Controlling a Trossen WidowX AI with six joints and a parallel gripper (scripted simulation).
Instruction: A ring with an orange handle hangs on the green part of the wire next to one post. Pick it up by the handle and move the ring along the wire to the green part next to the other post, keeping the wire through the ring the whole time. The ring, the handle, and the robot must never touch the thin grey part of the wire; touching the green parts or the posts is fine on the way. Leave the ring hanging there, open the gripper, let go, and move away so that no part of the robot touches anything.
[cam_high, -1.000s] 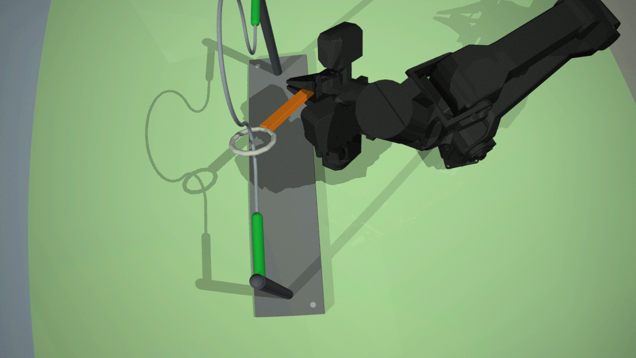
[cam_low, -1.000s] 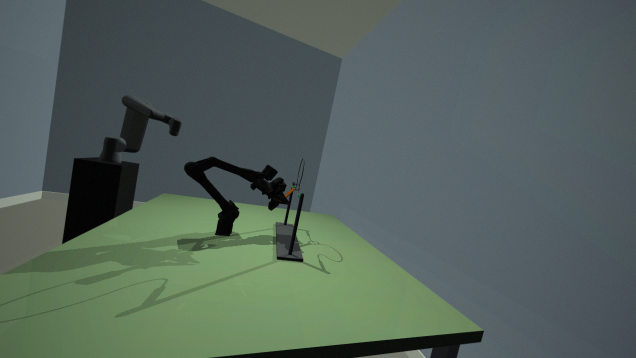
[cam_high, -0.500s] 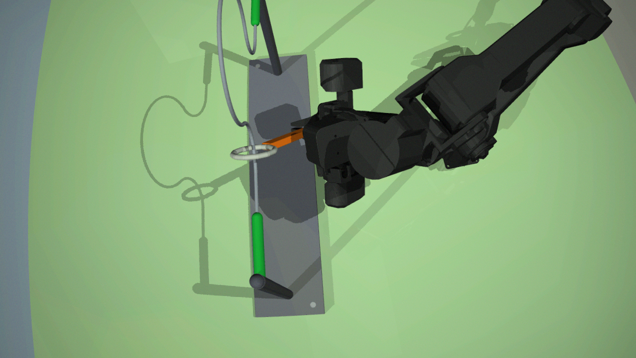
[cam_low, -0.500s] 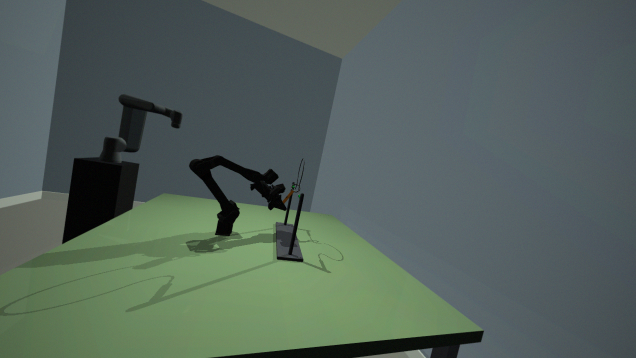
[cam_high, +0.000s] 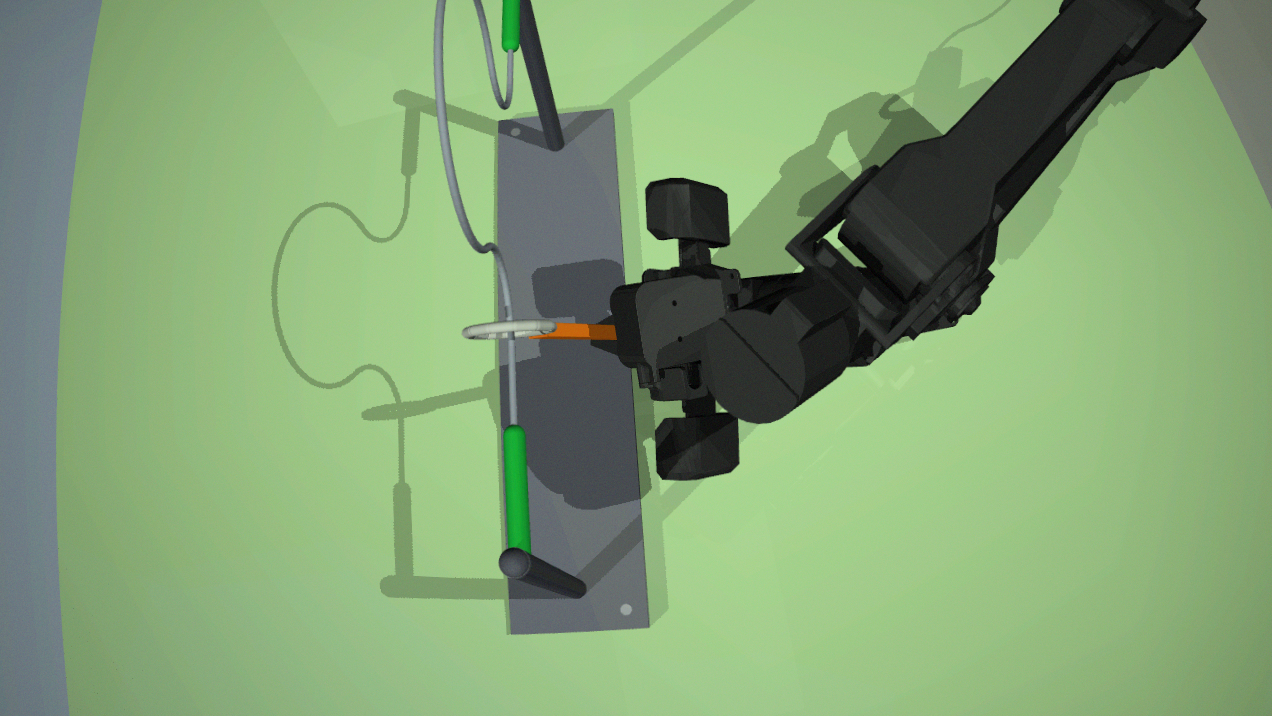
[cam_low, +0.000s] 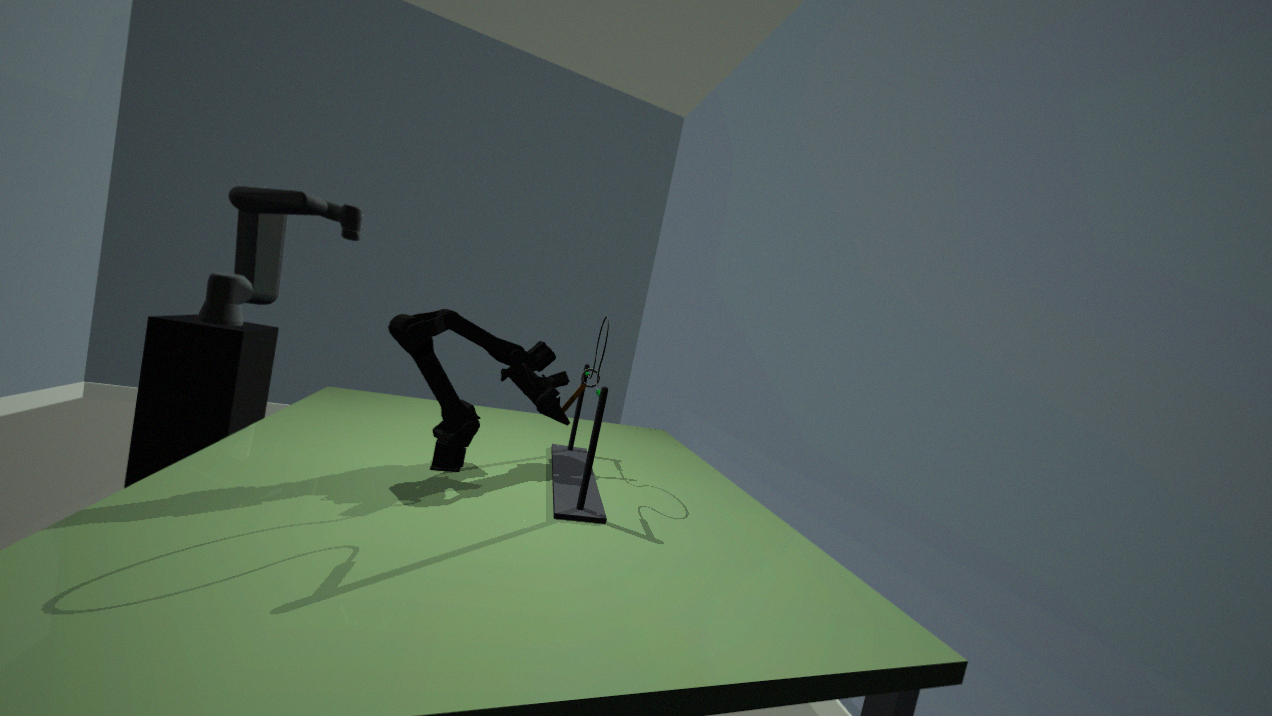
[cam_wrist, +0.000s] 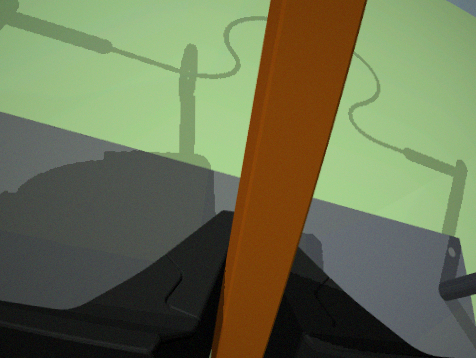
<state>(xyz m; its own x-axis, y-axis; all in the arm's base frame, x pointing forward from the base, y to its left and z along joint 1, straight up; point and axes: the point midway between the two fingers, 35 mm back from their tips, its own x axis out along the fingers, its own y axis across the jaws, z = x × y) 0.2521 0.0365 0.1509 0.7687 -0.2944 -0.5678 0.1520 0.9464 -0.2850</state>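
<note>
My gripper tip is 9 cm below the ring with orange handle, 3 cm to the right of it and 2 cm short of it.
</note>
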